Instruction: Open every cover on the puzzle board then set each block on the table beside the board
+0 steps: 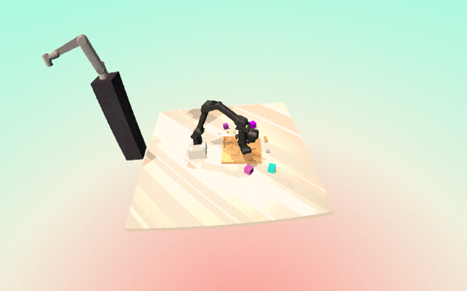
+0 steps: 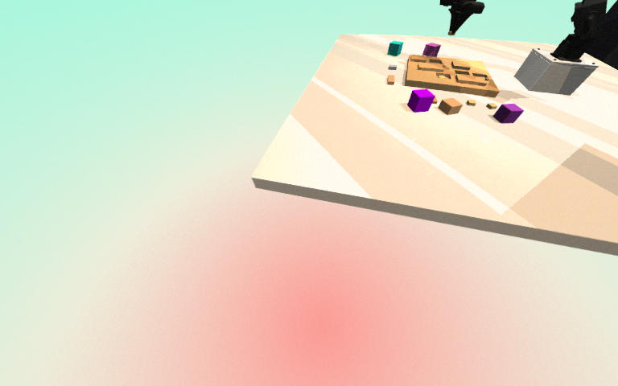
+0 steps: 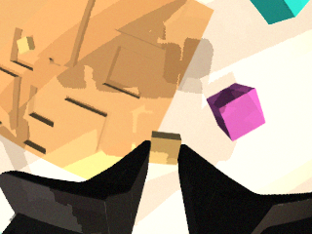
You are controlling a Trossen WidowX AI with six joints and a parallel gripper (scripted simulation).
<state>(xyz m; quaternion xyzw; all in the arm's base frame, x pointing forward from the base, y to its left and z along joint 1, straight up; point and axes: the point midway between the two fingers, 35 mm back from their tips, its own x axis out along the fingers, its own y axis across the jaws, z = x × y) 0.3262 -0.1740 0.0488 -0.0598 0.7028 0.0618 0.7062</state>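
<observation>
Now: the magenta block 9 cm to the right of my gripper tip, 9 cm below it and 3 cm ahead of it. The rest, counted from my gripper tip: small grey piece: 21 cm ahead, 10 cm to the left, 10 cm below; small orange piece: 24 cm to the left, 22 cm ahead, 10 cm below; cyan block: 19 cm ahead, 10 cm to the right, 9 cm below.
</observation>
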